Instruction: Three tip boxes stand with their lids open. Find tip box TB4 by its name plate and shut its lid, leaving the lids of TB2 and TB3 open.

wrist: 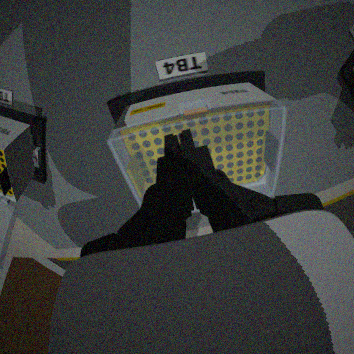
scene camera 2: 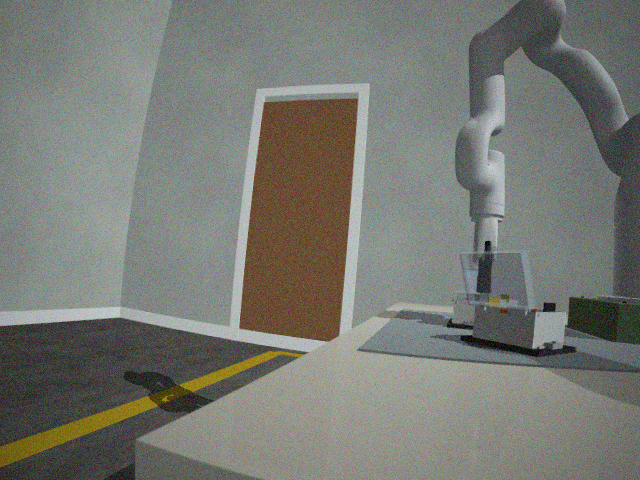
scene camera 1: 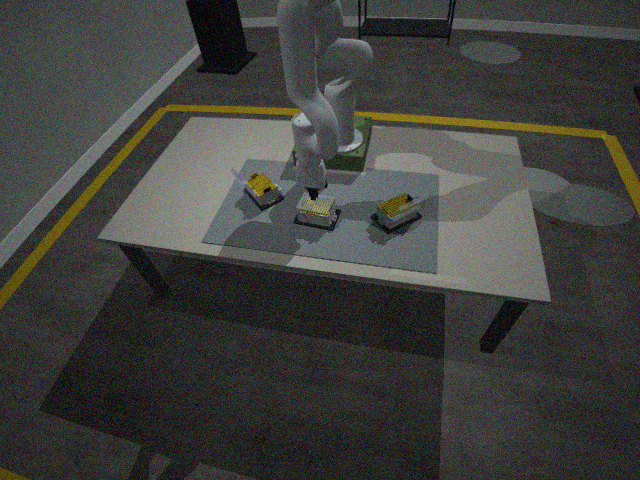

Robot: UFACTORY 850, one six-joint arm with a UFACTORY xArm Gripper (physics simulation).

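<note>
Tip box TB4 point(scene camera 1: 316, 212) point(wrist: 225, 100), with its name plate point(wrist: 182, 65), stands in the middle. Its clear lid point(wrist: 279, 150) reaches over the yellow rack and looks tilted, with its free edge above the front wall; the exact angle is unclear. My gripper point(scene camera 1: 313, 197) point(scene camera 2: 483, 295) point(wrist: 183, 150) is shut and empty, fingertips over TB4's rack area at the lid; contact cannot be told. Tip box TB2 point(scene camera 1: 398, 217) point(scene camera 2: 504, 328) point(wrist: 17, 150) has its lid point(scene camera 2: 509, 273) raised. Tip box TB3 point(scene camera 1: 263, 192) has its lid point(scene camera 1: 238, 175) open at the upper left.
The boxes stand on a grey-blue mat point(scene camera 1: 361, 253) point(scene camera 2: 408, 343) on the white table point(scene camera 1: 491, 258) point(scene camera 2: 361, 413). The arm's green base point(scene camera 1: 345, 162) point(scene camera 2: 594, 317) is behind them. TB2 is to the right and TB3 to the left of TB4 in scene camera 1.
</note>
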